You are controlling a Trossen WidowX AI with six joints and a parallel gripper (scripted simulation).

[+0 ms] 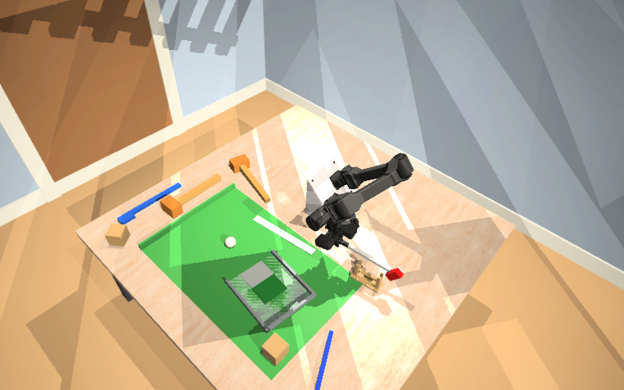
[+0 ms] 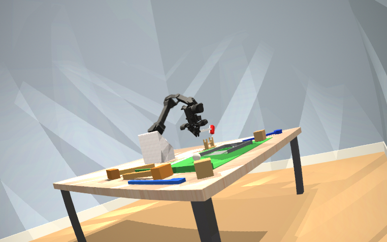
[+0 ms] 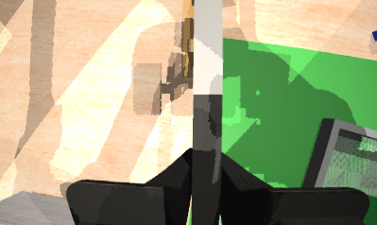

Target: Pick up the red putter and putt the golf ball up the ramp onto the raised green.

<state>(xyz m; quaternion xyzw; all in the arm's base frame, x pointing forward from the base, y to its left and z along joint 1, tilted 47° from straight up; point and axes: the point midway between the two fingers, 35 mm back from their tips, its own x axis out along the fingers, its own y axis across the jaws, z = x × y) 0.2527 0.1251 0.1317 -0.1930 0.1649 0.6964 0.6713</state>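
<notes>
Now: gripper tip 24 cm to the left of the white bar, 10 cm above it and 3 cm short of it. From my gripper tip the other things lie so: green mat (25 cm to the right, 23 cm ahead, 11 cm below); then blue putter (38 cm ahead, 22 cm to the left, 9 cm below); then white golf ball (37 cm to the right, 20 cm ahead, 8 cm below).
</notes>
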